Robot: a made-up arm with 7 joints.
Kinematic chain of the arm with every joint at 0, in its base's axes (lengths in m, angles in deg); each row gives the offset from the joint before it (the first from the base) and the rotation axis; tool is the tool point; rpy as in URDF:
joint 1: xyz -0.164 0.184 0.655 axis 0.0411 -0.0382 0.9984
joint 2: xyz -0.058 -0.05 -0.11 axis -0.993 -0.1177 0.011
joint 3: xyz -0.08 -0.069 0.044 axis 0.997 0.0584 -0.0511
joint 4: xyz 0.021 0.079 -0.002 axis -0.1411 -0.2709 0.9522
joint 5: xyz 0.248 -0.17 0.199 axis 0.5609 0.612 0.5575
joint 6: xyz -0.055 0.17 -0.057 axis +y
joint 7: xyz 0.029 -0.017 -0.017 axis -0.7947 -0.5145 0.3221
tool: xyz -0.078 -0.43 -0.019 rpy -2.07 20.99 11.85
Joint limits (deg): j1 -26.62..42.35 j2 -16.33..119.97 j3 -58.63..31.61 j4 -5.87..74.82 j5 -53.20..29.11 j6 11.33..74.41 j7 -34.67..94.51
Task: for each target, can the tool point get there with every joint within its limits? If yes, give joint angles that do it. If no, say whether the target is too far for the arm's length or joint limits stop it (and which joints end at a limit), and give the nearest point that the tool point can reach.
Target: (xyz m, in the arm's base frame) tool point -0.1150 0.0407 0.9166
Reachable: yes | joints -16.45 44.88 4.14 39.42 -7.46 41.35 -20.19
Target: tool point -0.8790 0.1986 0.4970
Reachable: no: joint limits stop it (at a limit: joint 1, joint 3, joint 4, joint 5, joint 7) | nearest point -0.6822 0.2896 0.5075 | short by 0.217 m
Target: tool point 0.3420 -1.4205 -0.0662
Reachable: no: too far | nearest point 0.0245 -0.4049 0.4859 | short by 1.199 m
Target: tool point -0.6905 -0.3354 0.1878
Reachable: no: joint limits stop it (at a limit: joint 1, joint 2, joint 3, joint 4, joint 5) | nearest point -0.5014 -0.2229 0.4094 | short by 0.312 m
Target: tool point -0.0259 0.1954 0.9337
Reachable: yes | joints 15.84 25.02 -15.08 50.07 -22.66 67.17 -5.67
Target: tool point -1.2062 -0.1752 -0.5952
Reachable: no: too far | nearest point -0.4011 -0.0021 0.0561 | short by 1.050 m
